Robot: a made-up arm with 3 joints. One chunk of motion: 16 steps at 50 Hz.
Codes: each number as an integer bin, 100 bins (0 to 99) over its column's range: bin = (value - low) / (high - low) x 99, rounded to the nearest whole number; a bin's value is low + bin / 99 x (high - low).
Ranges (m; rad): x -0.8..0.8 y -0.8..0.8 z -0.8..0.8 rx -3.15..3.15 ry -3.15..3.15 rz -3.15..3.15
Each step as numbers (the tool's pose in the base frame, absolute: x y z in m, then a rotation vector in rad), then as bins.
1 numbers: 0.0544 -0.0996 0.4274 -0.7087 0.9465 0.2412
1 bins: 53 43 76 38 64 53
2 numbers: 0.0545 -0.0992 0.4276 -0.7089 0.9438 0.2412
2 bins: 53 43 76 38 64 53
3 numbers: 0.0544 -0.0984 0.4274 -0.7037 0.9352 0.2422
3 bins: 53 43 76 38 64 53
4 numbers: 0.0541 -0.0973 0.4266 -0.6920 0.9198 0.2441
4 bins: 53 43 76 39 64 53
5 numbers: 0.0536 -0.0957 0.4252 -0.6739 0.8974 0.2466
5 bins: 53 44 76 39 64 53
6 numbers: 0.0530 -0.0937 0.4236 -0.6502 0.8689 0.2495
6 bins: 53 44 76 39 63 53
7 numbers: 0.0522 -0.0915 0.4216 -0.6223 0.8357 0.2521
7 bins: 53 44 76 40 63 53
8 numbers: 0.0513 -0.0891 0.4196 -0.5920 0.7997 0.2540
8 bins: 53 44 75 40 62 53
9 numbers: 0.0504 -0.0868 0.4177 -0.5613 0.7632 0.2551
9 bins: 53 44 75 41 61 54
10 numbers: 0.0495 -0.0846 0.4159 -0.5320 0.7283 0.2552
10 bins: 53 44 75 41 61 54
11 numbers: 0.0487 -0.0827 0.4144 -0.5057 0.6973 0.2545
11 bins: 53 44 75 42 60 53
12 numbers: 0.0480 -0.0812 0.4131 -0.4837 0.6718 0.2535
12 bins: 52 44 75 42 60 53
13 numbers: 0.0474 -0.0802 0.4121 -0.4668 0.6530 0.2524
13 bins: 52 45 75 42 60 53
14 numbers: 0.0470 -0.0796 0.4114 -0.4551 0.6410 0.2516
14 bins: 52 45 75 42 60 53
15 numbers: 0.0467 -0.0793 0.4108 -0.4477 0.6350 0.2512
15 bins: 52 45 75 42 59 53
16 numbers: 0.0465 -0.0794 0.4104 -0.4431 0.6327 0.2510
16 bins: 52 45 75 43 59 53
